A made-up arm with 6 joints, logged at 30 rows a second.
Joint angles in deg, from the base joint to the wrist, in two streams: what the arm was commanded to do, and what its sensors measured. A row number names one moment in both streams.
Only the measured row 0 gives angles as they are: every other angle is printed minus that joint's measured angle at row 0.
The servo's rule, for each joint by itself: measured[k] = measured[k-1] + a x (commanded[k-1-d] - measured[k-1]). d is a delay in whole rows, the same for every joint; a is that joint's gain. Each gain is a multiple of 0.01, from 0.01 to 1. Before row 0 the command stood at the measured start. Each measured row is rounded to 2 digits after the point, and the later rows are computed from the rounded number. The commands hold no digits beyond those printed.
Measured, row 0:
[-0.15 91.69 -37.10 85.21 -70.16 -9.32]
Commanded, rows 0 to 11:
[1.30 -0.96 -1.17 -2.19 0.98 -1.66]
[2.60 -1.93 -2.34 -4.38 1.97 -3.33]
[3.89 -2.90 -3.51 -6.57 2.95 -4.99]
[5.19 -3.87 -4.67 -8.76 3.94 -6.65]
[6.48 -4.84 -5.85 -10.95 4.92 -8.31]
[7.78 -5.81 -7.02 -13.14 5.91 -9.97]
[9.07 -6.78 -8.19 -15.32 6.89 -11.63]
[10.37 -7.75 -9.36 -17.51 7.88 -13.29]
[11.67 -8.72 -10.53 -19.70 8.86 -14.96]
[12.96 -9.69 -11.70 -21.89 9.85 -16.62]
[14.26 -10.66 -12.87 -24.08 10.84 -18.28]
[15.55 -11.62 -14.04 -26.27 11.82 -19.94]
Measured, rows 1 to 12:
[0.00 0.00 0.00 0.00 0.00 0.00]
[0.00 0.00 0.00 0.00 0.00 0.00]
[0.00 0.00 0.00 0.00 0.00 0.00]
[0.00 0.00 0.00 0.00 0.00 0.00]
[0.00 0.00 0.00 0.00 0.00 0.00]
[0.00 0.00 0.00 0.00 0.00 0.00]
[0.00 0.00 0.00 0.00 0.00 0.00]
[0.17 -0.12 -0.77 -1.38 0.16 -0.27]
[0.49 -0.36 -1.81 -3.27 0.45 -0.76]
[0.93 -0.69 -2.93 -5.35 0.85 -1.44]
[1.48 -1.10 -4.08 -7.50 1.34 -2.27]
[2.13 -1.59 -5.25 -9.67 1.91 -3.24]
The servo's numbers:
d 7
a 0.13 0.13 0.66 0.63 0.16 0.16

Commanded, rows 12 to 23:
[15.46 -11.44 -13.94 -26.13 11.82 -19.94]
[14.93 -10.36 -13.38 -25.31 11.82 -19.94]
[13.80 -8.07 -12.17 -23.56 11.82 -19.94]
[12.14 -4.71 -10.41 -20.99 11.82 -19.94]
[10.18 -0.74 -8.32 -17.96 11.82 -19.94]
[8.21 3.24 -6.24 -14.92 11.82 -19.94]
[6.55 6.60 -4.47 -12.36 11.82 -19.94]
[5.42 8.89 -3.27 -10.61 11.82 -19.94]
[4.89 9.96 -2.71 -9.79 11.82 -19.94]
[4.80 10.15 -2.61 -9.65 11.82 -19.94]
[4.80 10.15 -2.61 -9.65 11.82 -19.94]
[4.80 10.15 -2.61 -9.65 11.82 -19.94]
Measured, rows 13 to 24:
[2.86 -2.14 -6.42 -11.86 2.55 -4.32]
[3.67 -2.74 -7.59 -14.04 3.24 -5.49]
[4.54 -3.39 -8.76 -16.23 3.98 -6.74]
[5.47 -4.08 -9.93 -18.42 4.76 -8.06]
[6.44 -4.81 -11.10 -20.61 5.57 -9.43]
[7.46 -5.57 -12.27 -22.80 6.41 -10.85]
[8.51 -6.36 -13.44 -24.99 7.28 -12.30]
[9.41 -7.02 -13.77 -25.71 8.01 -13.52]
[10.13 -7.45 -13.51 -25.46 8.62 -14.55]
[10.61 -7.53 -12.63 -24.26 9.13 -15.41]
[10.81 -7.16 -11.16 -22.20 9.56 -16.13]
[10.73 -6.33 -9.29 -19.53 9.92 -16.74]

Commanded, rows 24 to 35:
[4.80 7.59 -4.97 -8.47 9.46 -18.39]
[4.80 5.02 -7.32 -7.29 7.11 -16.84]
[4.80 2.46 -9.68 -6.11 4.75 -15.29]
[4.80 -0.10 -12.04 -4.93 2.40 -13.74]
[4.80 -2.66 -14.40 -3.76 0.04 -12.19]
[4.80 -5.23 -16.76 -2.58 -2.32 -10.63]
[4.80 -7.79 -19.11 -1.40 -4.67 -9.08]
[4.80 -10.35 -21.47 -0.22 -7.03 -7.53]
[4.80 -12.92 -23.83 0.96 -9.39 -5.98]
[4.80 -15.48 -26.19 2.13 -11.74 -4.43]
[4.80 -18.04 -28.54 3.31 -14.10 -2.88]
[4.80 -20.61 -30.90 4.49 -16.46 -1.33]
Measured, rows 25 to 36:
[10.40 -5.09 -7.28 -16.63 10.22 -17.25]
[9.90 -3.57 -5.43 -13.94 10.48 -17.68]
[9.32 -1.95 -4.00 -11.84 10.69 -18.04]
[8.74 -0.40 -3.15 -10.55 10.87 -18.34]
[8.23 0.97 -2.79 -9.98 11.02 -18.60]
[7.78 2.16 -2.67 -9.77 11.15 -18.81]
[7.39 3.20 -2.63 -9.69 11.26 -18.99]
[7.05 3.77 -4.17 -8.92 10.97 -18.89]
[6.76 3.93 -6.25 -7.89 10.35 -18.56]
[6.51 3.74 -8.51 -6.77 9.45 -18.04]
[6.29 3.24 -10.84 -5.61 8.32 -17.35]
[6.10 2.47 -13.19 -4.44 7.00 -16.52]

